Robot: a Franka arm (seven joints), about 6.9 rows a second.
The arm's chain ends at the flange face. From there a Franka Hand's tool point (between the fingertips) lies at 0.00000 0.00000 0.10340 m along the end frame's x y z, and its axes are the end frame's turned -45 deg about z.
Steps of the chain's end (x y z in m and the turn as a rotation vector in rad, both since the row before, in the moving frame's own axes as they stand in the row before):
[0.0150, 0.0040, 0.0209, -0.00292, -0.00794, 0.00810]
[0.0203, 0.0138, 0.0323, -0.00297, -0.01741, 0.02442]
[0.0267, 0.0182, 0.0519, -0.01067, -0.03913, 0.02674]
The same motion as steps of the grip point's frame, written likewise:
[0.0070, 0.0131, 0.0209, 0.00355, -0.00768, 0.00810]
[0.0031, 0.0230, 0.0323, 0.01021, -0.01441, 0.02442]
[0.0024, 0.0296, 0.0518, 0.02012, -0.03521, 0.02674]

